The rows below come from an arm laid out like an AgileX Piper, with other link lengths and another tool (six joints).
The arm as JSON. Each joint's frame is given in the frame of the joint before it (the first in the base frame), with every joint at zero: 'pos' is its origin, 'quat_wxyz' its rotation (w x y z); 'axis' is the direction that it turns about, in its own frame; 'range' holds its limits. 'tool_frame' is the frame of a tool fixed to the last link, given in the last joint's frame.
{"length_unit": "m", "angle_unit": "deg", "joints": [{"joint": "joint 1", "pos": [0.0, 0.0, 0.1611], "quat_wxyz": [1.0, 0.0, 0.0, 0.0], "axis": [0.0, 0.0, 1.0], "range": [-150.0, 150.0]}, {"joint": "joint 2", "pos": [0.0, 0.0, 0.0], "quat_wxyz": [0.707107, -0.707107, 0.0, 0.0], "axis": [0.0, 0.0, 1.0], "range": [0.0, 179.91]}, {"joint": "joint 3", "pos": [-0.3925, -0.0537, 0.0], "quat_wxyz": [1.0, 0.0, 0.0, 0.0], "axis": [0.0, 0.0, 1.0], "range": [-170.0, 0.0]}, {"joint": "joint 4", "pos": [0.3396, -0.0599, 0.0], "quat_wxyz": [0.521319, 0.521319, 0.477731, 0.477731], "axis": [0.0, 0.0, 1.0], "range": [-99.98, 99.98]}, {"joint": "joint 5", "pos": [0.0, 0.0, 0.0], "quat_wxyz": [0.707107, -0.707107, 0.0, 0.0], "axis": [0.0, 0.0, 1.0], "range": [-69.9, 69.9]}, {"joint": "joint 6", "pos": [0.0, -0.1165, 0.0], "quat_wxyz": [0.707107, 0.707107, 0.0, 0.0], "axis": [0.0, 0.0, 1.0], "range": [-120.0, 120.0]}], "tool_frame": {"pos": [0.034, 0.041, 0.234], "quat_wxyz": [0.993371, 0.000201, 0.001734, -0.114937]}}
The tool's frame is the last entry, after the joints.
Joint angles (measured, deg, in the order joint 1, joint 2, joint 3, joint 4, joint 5, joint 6), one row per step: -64.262, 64.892, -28.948, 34.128, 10.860, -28.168; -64.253, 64.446, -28.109, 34.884, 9.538, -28.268; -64.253, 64.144, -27.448, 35.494, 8.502, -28.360; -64.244, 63.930, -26.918, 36.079, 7.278, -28.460; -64.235, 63.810, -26.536, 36.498, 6.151, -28.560; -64.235, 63.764, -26.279, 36.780, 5.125, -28.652; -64.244, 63.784, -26.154, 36.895, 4.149, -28.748; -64.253, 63.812, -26.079, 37.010, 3.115, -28.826; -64.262, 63.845, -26.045, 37.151, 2.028, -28.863; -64.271, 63.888, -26.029, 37.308, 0.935, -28.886; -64.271, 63.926, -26.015, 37.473, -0.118, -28.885; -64.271, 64.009, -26.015, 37.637, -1.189, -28.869; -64.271, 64.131, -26.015, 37.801, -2.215, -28.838; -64.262, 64.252, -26.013, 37.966, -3.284, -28.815; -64.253, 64.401, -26.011, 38.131, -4.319, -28.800; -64.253, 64.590, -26.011, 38.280, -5.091, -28.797
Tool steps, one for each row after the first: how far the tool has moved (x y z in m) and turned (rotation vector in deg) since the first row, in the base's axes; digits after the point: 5 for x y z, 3 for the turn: -0.00285, -0.00174, 0.00024, -0.557, -0.472, -0.960; -0.00530, -0.00308, 0.00001, -0.945, -0.810, -1.730; -0.00779, -0.00610, 0.00094, -1.545, -1.146, -2.574; -0.01008, -0.00946, 0.00211, -2.170, -1.363, -3.289; -0.01218, -0.01303, 0.00351, -2.801, -1.491, -3.897; -0.01414, -0.01712, 0.00541, -3.512, -1.515, -4.395; -0.01610, -0.02175, 0.00800, -4.303, -1.572, -4.935; -0.01806, -0.02683, 0.01124, -5.144, -1.693, -5.543; -0.02003, -0.03198, 0.01469, -5.985, -1.836, -6.174; -0.02193, -0.03685, 0.01813, -6.784, -2.000, -6.796; -0.02389, -0.04182, 0.02148, -7.565, -2.157, -7.437; -0.02583, -0.04652, 0.02440, -8.267, -2.299, -8.065; -0.02787, -0.05130, 0.02750, -9.008, -2.437, -8.702; -0.02991, -0.05586, 0.03027, -9.698, -2.549, -9.318; -0.03152, -0.05928, 0.03174, -10.139, -2.602, -9.795
